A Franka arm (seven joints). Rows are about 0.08 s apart.
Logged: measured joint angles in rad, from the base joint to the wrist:
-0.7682 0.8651 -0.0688 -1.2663 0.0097 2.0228 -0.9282
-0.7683 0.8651 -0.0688 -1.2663 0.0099 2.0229 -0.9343
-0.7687 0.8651 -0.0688 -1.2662 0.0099 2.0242 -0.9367
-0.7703 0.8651 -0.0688 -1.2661 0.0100 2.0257 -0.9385
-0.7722 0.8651 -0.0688 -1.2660 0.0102 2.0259 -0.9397
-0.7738 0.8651 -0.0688 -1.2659 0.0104 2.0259 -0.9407
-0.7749 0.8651 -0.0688 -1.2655 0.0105 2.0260 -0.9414
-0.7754 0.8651 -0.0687 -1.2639 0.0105 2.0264 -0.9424
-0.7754 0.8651 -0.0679 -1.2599 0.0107 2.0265 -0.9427
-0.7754 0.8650 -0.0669 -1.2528 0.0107 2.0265 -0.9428
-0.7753 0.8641 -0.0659 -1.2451 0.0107 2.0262 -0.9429
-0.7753 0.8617 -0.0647 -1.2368 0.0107 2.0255 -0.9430
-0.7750 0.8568 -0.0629 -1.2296 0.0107 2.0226 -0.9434
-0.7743 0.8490 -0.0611 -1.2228 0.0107 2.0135 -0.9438
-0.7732 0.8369 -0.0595 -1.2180 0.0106 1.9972 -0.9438
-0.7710 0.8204 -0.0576 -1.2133 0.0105 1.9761 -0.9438
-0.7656 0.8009 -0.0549 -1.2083 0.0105 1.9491 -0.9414
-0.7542 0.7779 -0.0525 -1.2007 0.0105 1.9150 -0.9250
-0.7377 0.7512 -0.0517 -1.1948 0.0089 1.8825 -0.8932
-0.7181 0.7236 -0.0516 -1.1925 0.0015 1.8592 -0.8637
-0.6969 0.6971 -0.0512 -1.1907 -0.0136 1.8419 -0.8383
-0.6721 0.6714 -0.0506 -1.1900 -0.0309 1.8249 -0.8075
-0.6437 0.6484 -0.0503 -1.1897 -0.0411 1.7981 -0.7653
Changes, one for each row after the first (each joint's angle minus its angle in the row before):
-0.0001 0.0000 0.0000 0.0000 0.0002 0.0001 -0.0061
-0.0004 0.0000 0.0000 0.0001 0.0000 0.0013 -0.0024
-0.0016 0.0000 0.0000 0.0001 0.0001 0.0015 -0.0018
-0.0019 0.0000 0.0000 0.0001 0.0002 0.0002 -0.0012
-0.0016 0.0000 0.0000 0.0001 0.0002 0.0000 -0.0010
-0.0011 0.0000 0.0000 0.0004 0.0001 0.0001 -0.0007
-0.0005 0.0000 0.0001 0.0016 0.0000 0.0004 -0.0010
0.0000 0.0000 0.0008 0.0040 0.0002 0.0001 -0.0003
0.0000 -0.0001 0.0010 0.0071 0.0000 0.0000 -0.0001
0.0001 -0.0009 0.0010 0.0077 0.0000 -0.0003 -0.0001
0.0000 -0.0024 0.0012 0.0083 0.0000 -0.0007 -0.0001
0.0003 -0.0049 0.0018 0.0072 0.0000 -0.0029 -0.0004
0.0007 -0.0078 0.0018 0.0068 0.0000 -0.0091 -0.0004
0.0011 -0.0121 0.0016 0.0048 -0.0001 -0.0163 0.0000
0.0022 -0.0165 0.0019 0.0047 -0.0001 -0.0211 0.0000
0.0054 -0.0195 0.0027 0.0050 0.0000 -0.0270 0.0024
0.0114 -0.0230 0.0024 0.0076 0.0000 -0.0341 0.0164
0.0165 -0.0267 0.0008 0.0059 -0.0016 -0.0325 0.0318
0.0196 -0.0276 0.0001 0.0023 -0.0074 -0.0233 0.0295
0.0212 -0.0265 0.0004 0.0018 -0.0151 -0.0173 0.0254
0.0248 -0.0257 0.0006 0.0007 -0.0173 -0.0170 0.0308
0.0284 -0.0230 0.0003 0.0003 -0.0102 -0.0268 0.0422

